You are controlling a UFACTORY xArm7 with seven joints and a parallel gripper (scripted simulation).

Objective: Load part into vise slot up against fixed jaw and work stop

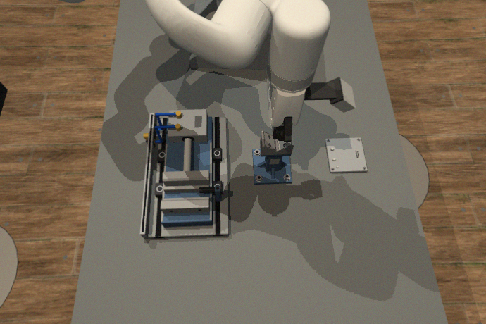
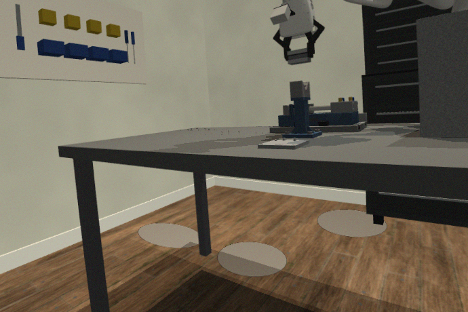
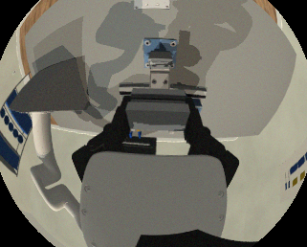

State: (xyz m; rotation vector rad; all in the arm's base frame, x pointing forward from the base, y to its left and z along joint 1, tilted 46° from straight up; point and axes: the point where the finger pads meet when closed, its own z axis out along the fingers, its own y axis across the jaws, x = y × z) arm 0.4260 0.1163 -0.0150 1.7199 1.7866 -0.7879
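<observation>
Now: the part 10 mm to the left of my hand and 10 mm below it. From my hand the other things lie so: V-block post: 190 mm below; then cylinder rod: 10 mm ahead, 200 mm to the right, 170 mm below; then work stop: 90 mm ahead, 150 mm to the right, 150 mm below.
</observation>
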